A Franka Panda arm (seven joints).
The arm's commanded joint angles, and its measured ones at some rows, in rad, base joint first. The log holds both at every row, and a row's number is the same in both.
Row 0, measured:
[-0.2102 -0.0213 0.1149 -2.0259 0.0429 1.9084 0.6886]
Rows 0 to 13, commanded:
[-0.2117 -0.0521 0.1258 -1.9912 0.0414 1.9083 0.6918]
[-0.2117 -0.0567 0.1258 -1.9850 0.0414 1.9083 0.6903]
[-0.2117 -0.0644 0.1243 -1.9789 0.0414 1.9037 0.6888]
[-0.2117 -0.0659 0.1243 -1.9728 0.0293 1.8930 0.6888]
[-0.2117 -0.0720 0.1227 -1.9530 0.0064 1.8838 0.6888]
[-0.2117 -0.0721 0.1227 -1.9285 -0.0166 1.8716 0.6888]
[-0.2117 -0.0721 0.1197 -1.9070 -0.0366 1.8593 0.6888]
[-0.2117 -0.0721 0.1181 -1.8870 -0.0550 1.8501 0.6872]
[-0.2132 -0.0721 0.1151 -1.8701 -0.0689 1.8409 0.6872]
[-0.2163 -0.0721 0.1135 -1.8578 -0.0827 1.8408 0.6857]
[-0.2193 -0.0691 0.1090 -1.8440 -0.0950 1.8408 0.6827]
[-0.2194 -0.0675 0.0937 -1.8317 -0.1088 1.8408 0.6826]
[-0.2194 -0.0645 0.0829 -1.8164 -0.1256 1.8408 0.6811]
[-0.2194 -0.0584 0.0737 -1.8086 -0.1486 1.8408 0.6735]
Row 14, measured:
[-0.2145 -0.0716 0.0969 -1.8553 -0.0953 1.8638 0.6881]
